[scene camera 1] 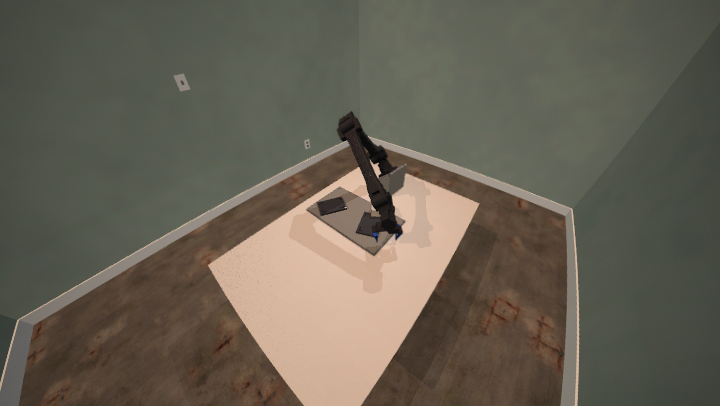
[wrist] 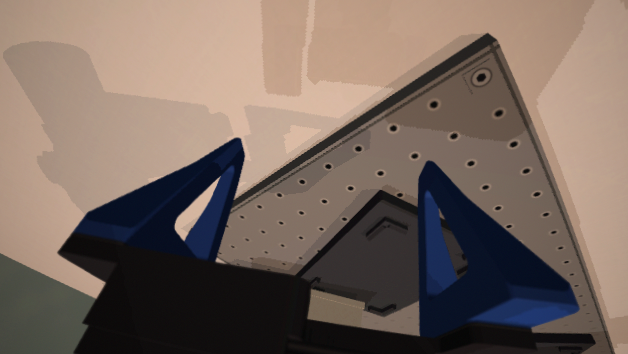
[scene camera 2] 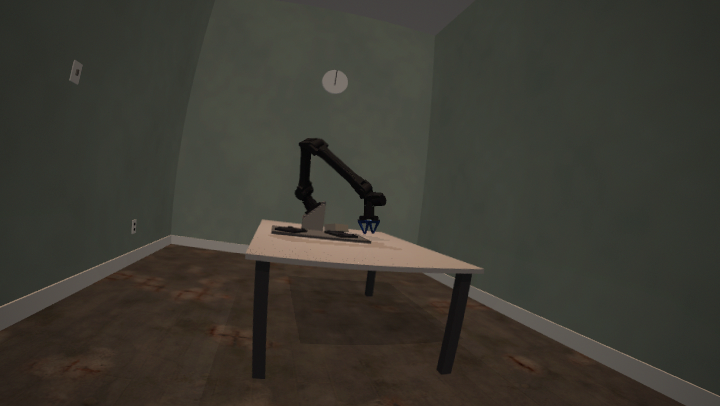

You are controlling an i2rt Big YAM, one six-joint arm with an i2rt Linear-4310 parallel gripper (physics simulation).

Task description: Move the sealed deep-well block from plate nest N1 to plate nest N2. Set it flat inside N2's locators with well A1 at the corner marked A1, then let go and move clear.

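Frame: origin at the arm's base, x up, y left, z back, level; centimetres.
Seen in the pictures: gripper, fingertip midpoint: [scene camera 1: 386,240] [wrist: 330,157] [scene camera 2: 368,233]; arm's base, origin of the base link: [scene camera 1: 388,173] [scene camera 2: 313,209].
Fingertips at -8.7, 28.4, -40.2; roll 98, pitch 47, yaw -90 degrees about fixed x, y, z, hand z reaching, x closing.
Note:
Offsets run from my fingertips to a thing's top centre, as dx, dy, dz. "pt": to the spot under its first point. Level surfaces: height alone.
My gripper [scene camera 1: 386,237] [scene camera 2: 369,232] [wrist: 330,157] is open, pointing down, with nothing between its blue fingers. It hangs above the right end of the grey perforated board {-2.9, -27.3, +5.2} [scene camera 1: 347,215] [wrist: 452,120]. One dark nest {-1.2, -14.6, +5.4} [scene camera 1: 364,226] [scene camera 2: 342,234] [wrist: 350,265] lies on the board close by, with bare corner locators; the right finger covers part of it in the wrist view. The other dark nest {-1.2, -42.6, +1.4} [scene camera 1: 331,205] [scene camera 2: 288,229] is at the board's far end. A pale beige block {+3.1, -15.5, +16.8} [scene camera 2: 336,227] [wrist: 335,306] shows at the near nest's edge, partly hidden by my gripper body. Nest labels and the A1 mark are not readable.
The board lies on the pale table {dx -4.2} [scene camera 1: 322,302] [scene camera 2: 352,257]. The arm's grey base mount [scene camera 1: 395,181] [scene camera 2: 313,220] stands behind the board. A screw head {pt -2.9, -1.8, -7.7} [wrist: 481,77] sits in the board's corner. Arm shadows fall across the table.

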